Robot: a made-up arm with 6 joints.
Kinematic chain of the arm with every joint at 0, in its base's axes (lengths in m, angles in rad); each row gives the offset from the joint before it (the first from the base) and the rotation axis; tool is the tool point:
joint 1: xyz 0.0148 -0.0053 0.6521 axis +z
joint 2: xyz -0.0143 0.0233 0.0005 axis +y
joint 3: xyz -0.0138 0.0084 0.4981 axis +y
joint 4: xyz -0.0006 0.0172 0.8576 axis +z
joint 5: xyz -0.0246 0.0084 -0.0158 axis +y
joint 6: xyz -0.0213 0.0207 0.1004 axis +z
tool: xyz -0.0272 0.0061 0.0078
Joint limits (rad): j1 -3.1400..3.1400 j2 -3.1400..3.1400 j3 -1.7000..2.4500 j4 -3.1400..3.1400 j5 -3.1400..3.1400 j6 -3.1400..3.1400
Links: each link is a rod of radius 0.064 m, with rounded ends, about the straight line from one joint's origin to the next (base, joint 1, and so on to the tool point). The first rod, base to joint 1, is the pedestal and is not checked.
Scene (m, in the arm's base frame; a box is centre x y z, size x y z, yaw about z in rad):
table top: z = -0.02
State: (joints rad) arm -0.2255 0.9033 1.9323 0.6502 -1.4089 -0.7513
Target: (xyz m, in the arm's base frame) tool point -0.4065 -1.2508 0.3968
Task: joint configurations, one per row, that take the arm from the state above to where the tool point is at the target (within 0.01 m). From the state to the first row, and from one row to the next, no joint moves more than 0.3 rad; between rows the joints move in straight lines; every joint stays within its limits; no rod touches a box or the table.
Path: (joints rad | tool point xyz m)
1: -0.0785 0.6322 1.7643 0.6561 -1.4131 -0.7494 | 0.9426 -0.0718 0.5540
2: 0.0684 0.3610 1.5964 0.6620 -1.4173 -0.7476 | 0.9750 0.0661 0.9441
3: 0.2154 0.0899 1.4284 0.6678 -1.4214 -0.7457 | 0.8239 0.1767 1.3333
4: 0.3624 -0.1813 1.2605 0.6737 -1.4256 -0.7439 | 0.5180 0.1898 1.6510
5: 0.5093 -0.4524 1.0925 0.6796 -1.4298 -0.7420 | 0.1296 0.0625 1.8358
6: 0.6563 -0.7235 0.9246 0.6855 -1.4340 -0.7401 | -0.2460 -0.2031 1.8478
7: 0.8032 -0.9947 0.7566 0.6913 -1.4382 -0.7383 | -0.5196 -0.5567 1.6756
8: 0.9502 -1.2658 0.5887 0.6972 -1.4424 -0.7364 | -0.6341 -0.9115 1.3401
9: 1.0972 -1.5370 0.4207 0.7031 -1.4465 -0.7346 | -0.5821 -1.1696 0.8905
10: 1.2441 -1.8081 0.2528 0.7090 -1.4507 -0.7327 | -0.4065 -1.2508 0.3968

